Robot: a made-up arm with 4 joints. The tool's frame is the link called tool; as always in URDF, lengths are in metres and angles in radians. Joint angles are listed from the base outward. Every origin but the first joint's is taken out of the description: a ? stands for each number. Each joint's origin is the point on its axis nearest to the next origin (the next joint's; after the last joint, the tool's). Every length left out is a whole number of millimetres.
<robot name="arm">
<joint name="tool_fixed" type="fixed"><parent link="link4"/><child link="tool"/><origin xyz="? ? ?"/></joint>
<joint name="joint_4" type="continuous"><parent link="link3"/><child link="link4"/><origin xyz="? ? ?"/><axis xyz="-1 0 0"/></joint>
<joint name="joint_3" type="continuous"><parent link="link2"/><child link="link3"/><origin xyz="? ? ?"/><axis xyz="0 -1 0"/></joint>
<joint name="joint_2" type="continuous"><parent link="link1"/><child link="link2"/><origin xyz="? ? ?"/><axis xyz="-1 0 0"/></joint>
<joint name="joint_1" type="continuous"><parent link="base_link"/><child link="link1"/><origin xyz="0 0 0.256"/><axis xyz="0 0 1"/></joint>
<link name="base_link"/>
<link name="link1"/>
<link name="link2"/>
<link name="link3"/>
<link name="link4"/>
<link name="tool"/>
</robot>
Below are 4 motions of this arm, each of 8 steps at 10 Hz.
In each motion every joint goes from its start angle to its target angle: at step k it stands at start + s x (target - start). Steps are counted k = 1, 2, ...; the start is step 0. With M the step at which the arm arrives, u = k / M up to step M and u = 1 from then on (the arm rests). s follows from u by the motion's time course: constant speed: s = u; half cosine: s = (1 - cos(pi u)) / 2; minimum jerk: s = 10 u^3 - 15 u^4 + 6 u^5.
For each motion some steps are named. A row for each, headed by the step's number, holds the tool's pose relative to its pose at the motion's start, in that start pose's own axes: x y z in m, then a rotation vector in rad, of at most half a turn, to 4 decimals.
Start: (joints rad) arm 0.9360 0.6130 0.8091 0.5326
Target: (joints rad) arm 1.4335 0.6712 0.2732 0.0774
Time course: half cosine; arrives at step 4
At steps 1, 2, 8:
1: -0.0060 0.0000 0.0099 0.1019 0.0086 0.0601
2: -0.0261 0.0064 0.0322 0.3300 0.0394 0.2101
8: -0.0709 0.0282 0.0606 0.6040 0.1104 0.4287

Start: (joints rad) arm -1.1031 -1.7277 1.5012 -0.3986
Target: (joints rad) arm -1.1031 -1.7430 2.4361 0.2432
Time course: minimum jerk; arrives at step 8
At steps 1, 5, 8:
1: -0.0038 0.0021 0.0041 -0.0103 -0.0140 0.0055
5: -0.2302 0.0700 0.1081 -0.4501 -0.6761 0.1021
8: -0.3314 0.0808 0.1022 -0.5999 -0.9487 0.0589

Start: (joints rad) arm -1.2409 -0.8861 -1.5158 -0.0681
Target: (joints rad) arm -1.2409 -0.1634 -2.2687 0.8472
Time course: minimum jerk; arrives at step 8
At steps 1, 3, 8:
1: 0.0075 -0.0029 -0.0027 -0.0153 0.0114 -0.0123
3: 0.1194 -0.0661 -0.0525 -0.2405 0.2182 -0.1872
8: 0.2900 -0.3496 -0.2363 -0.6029 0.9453 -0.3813

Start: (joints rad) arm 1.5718 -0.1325 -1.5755 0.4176
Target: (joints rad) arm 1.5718 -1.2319 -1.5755 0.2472
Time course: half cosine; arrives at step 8
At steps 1, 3, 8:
1: -0.0166 0.0113 0.0049 0.0063 -0.0168 0.0383
3: -0.1465 0.0726 0.0308 0.0505 -0.1294 0.3137
8: -0.5085 0.0582 0.0204 0.1477 -0.3591 1.0403

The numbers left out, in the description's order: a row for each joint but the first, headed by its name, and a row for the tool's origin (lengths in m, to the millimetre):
tool: 0 -0.035 0.056
joint_4: 0.268 0 0.221
joint_3: 0 0.399 -0.044
joint_2: 0.12 0.04 0

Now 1 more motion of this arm.
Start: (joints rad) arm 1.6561 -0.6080 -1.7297 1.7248
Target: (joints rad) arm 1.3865 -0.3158 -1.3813 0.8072
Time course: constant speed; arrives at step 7
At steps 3, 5, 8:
3: -0.0279 -0.1093 -0.1152 0.5006 0.1086 -0.2159
5: -0.0614 -0.1614 -0.1987 0.8234 0.1451 -0.3808
8: -0.1031 -0.1951 -0.2820 1.1328 0.1513 -0.5616

